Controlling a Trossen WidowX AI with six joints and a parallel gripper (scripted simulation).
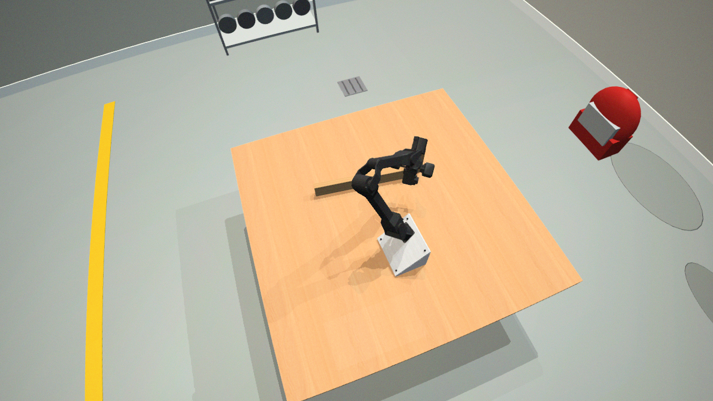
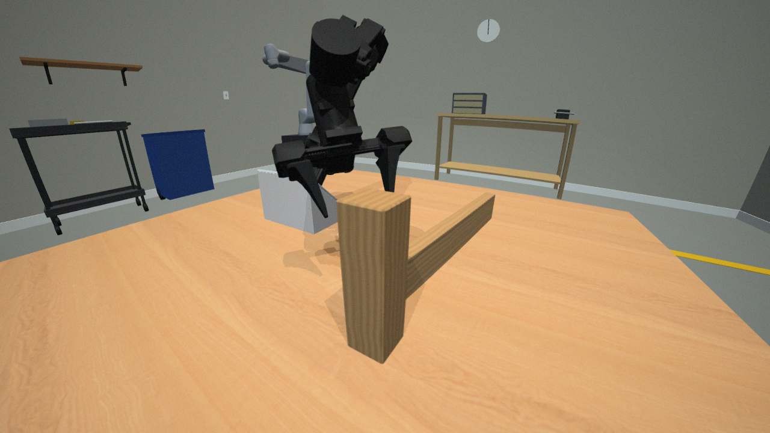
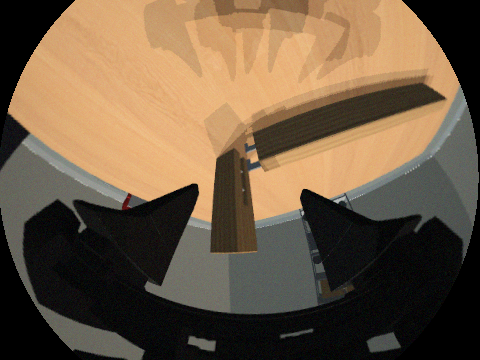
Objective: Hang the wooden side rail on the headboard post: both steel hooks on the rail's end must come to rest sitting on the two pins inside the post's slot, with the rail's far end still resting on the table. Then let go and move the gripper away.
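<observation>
Now: the headboard post 6 cm ahead of my gripper tip, 8 cm to the right of it and 4 cm below it.
</observation>
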